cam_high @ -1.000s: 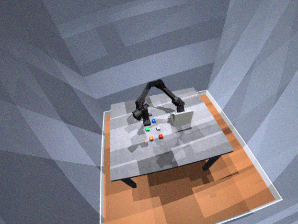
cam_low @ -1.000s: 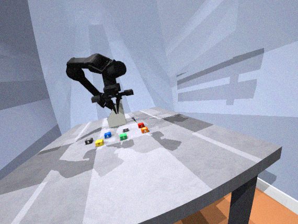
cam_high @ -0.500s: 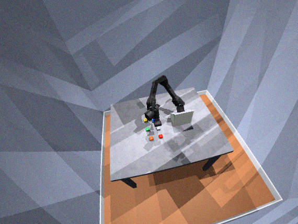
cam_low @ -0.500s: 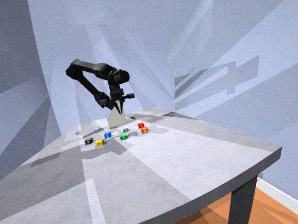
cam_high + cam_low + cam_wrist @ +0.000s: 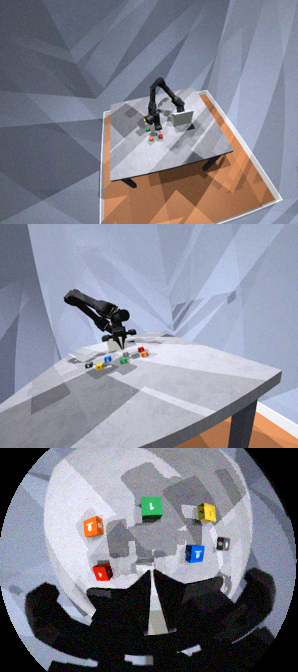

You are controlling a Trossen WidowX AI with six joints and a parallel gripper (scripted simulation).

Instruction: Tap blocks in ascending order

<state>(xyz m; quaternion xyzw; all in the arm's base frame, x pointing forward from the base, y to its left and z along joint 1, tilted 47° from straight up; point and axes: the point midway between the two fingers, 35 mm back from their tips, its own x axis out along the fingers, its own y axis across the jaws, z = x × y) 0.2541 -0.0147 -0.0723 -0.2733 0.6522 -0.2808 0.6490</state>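
Right now the red block is 10 mm behind my gripper tip, 100 mm to the left of it and 30 mm below it. Round my gripper tip: orange block 80 mm ahead, 100 mm to the left, 30 mm below; blue block 20 mm ahead, 90 mm to the right, 30 mm below; green block 100 mm ahead, 10 mm to the right, 30 mm below.
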